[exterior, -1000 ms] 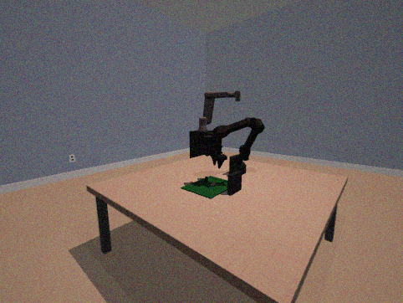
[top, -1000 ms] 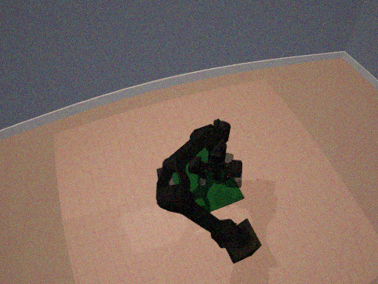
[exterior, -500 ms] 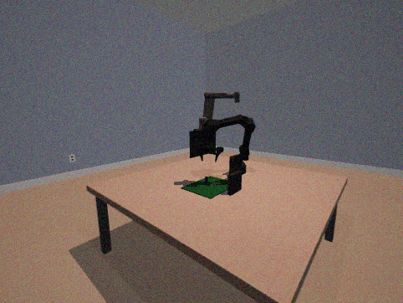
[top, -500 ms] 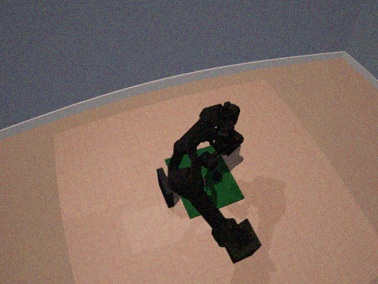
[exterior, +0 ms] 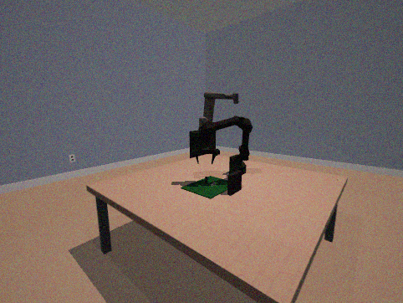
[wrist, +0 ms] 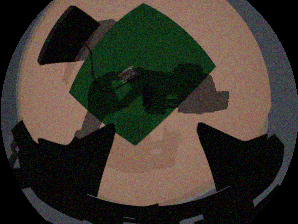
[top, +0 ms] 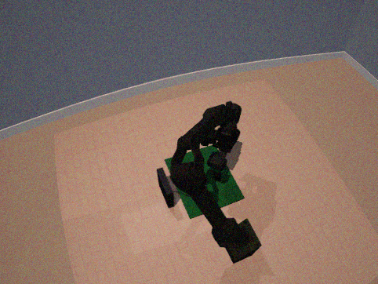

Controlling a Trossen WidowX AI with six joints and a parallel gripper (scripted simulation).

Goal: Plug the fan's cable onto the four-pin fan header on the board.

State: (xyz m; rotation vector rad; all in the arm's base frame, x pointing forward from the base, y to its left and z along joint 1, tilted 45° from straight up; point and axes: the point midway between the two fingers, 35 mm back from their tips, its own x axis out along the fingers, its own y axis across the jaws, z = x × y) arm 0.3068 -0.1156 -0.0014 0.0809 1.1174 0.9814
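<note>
Now: the black plug 110 mm below my gripper tip and 10 mm to the left of it. Also, from my gripper tip: dark fan (230 mm to the left, 70 mm below, 20 mm ahead); then green circuit board (150 mm below, 60 mm to the left, 20 mm ahead); then pale fan header (130 mm below, 70 mm to the left, 10 mm ahead).
</note>
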